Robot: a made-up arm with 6 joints. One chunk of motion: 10 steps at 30 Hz.
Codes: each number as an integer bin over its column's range. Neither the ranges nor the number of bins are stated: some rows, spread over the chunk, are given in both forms.
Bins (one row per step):
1: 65 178 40 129 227 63
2: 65 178 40 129 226 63
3: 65 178 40 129 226 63
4: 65 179 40 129 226 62
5: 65 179 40 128 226 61
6: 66 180 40 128 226 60
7: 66 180 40 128 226 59
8: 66 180 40 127 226 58
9: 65 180 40 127 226 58
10: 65 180 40 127 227 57
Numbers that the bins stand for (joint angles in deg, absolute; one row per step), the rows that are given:
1: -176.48 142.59 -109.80 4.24 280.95 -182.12
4: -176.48 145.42 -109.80 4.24 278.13 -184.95
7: -173.65 148.24 -109.80 1.41 278.13 -193.42
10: -176.48 148.24 -109.80 -1.41 280.95 -199.06
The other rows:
2: -176.48 142.59 -109.80 4.24 278.13 -182.12
3: -176.48 142.59 -109.80 4.24 278.13 -182.12
5: -176.48 145.42 -109.80 1.41 278.13 -187.77
6: -173.65 148.24 -109.80 1.41 278.13 -190.59
8: -173.65 148.24 -109.80 -1.41 278.13 -196.24
9: -176.48 148.24 -109.80 -1.41 278.13 -196.24

